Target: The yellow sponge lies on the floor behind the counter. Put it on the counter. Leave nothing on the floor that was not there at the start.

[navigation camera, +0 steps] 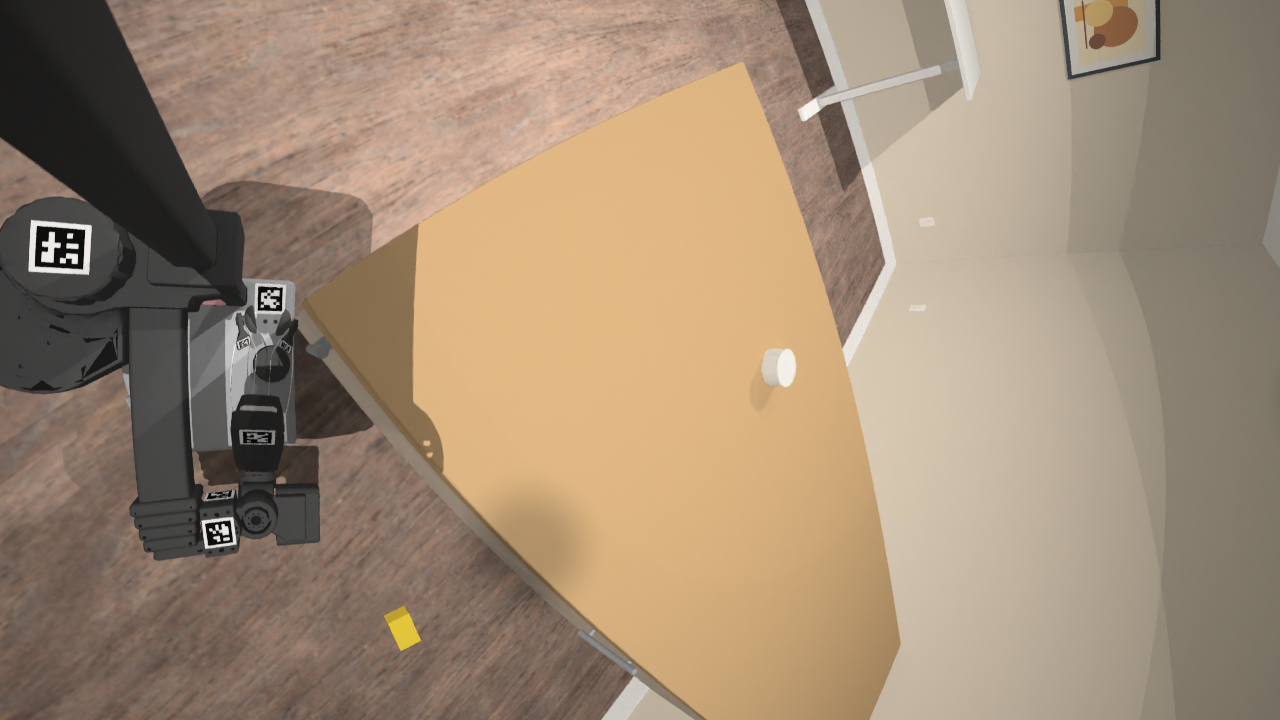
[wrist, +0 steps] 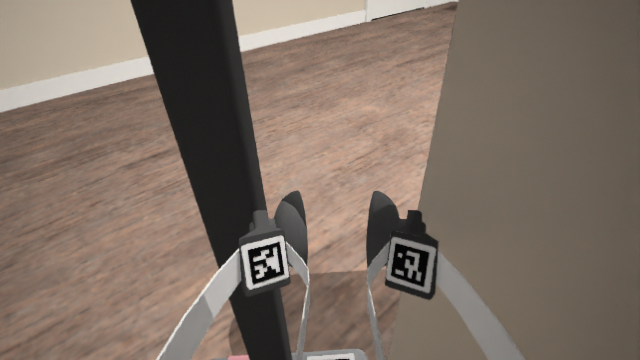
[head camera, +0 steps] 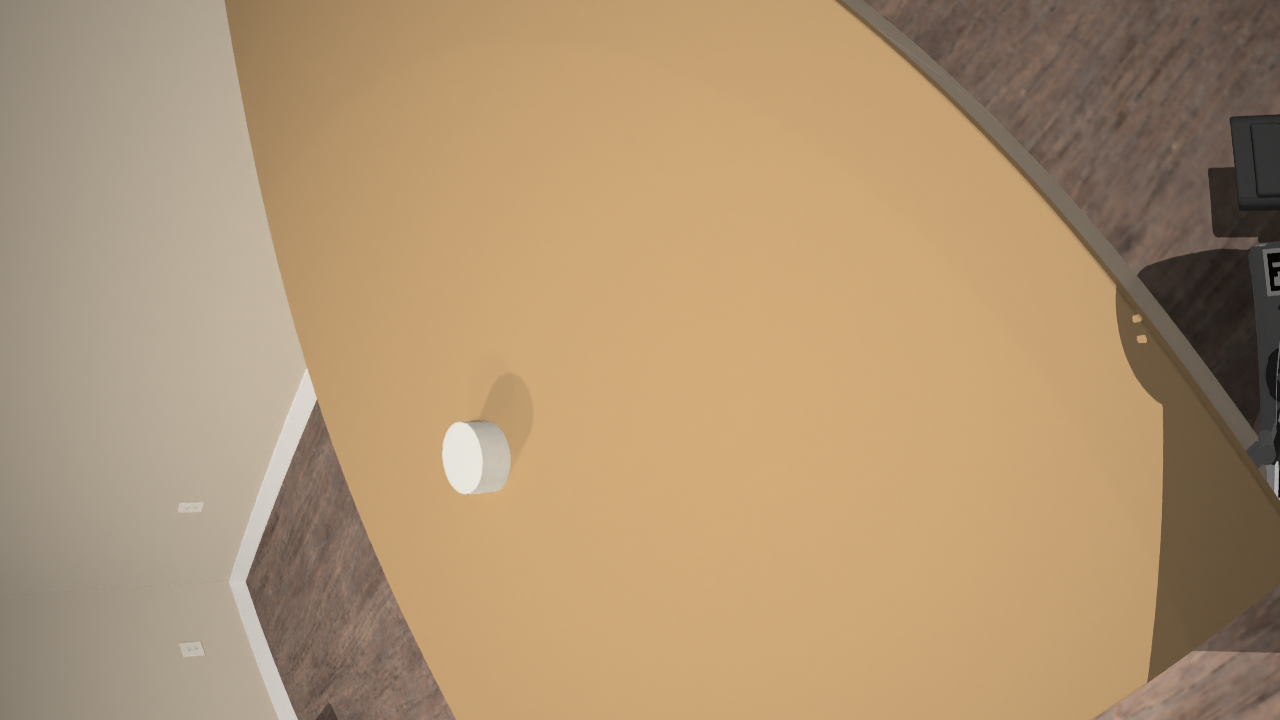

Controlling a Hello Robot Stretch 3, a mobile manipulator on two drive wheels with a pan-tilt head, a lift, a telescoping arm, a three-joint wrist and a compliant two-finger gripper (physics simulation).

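Pixels of known places: gripper, fingertip midpoint: (navigation camera: 269,308); robot's base at its link origin: (navigation camera: 270,360).
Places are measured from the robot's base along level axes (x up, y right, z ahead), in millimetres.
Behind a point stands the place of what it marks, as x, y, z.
Observation:
The yellow sponge (navigation camera: 403,630) {45, 735, 266} lies on the floor in the lower left of the navigation view, beside the counter's long handled side and away from the gripper. It does not show in the head or wrist view. The counter (head camera: 716,358) {910, 29, 355} (navigation camera: 626,268) {910, -123, 296} has a wide tan top; its beige side panel fills the right of the wrist view. My gripper (navigation camera: 267,324) {463, -94, -1} (wrist: 336,218) {463, -94, -1} is open and empty, with a gap between the fingertips. It is folded in over the robot's base, close to the counter's near corner.
A white round object (head camera: 476,457) {934, -25, 540} (navigation camera: 778,368) {934, -26, 536} stands on the counter top. Grey handles (navigation camera: 319,347) {808, -45, 44} (navigation camera: 608,651) {748, 427, 414} stick out from the counter's side. The black mast (wrist: 200,100) stands left of the gripper. Walls lie beyond the counter, with a white-legged piece (navigation camera: 886,85) {467, -1622, 2659} by one.

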